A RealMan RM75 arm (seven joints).
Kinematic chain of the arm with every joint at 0, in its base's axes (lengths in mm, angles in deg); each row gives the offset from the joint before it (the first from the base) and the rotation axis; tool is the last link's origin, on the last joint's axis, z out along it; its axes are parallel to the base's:
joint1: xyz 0 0 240.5 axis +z
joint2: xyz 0 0 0 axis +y
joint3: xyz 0 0 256 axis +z
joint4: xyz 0 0 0 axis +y
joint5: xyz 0 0 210 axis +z
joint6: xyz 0 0 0 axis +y
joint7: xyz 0 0 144 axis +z
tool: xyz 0 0 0
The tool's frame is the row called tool.
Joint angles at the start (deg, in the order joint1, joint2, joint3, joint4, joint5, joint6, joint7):
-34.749 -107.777 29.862 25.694 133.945 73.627 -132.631
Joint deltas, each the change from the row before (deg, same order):
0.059 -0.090 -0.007 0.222 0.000 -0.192 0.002
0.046 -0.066 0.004 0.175 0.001 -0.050 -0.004
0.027 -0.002 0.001 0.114 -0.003 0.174 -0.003
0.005 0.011 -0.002 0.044 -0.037 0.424 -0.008
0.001 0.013 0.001 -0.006 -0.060 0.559 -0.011
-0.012 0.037 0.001 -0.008 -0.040 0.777 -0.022
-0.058 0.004 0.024 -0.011 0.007 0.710 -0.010
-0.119 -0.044 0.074 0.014 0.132 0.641 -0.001
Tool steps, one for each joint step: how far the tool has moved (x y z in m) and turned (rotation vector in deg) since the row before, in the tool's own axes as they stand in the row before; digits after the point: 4 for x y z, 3 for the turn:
0.0004 -0.0004 -0.0001 0.180 0.222 0.067
0.0002 -0.0001 -0.0001 0.075 0.101 0.055
0.0000 0.0002 -0.0003 -0.076 -0.048 0.051
-0.0004 0.0008 -0.0002 -0.309 -0.227 0.011
-0.0008 0.0011 -0.0001 -0.442 -0.334 -0.027
-0.0010 0.0015 -0.0002 -0.577 -0.484 -0.013
-0.0009 0.0016 0.0002 -0.537 -0.508 0.050
-0.0009 0.0018 0.0006 -0.441 -0.600 0.169

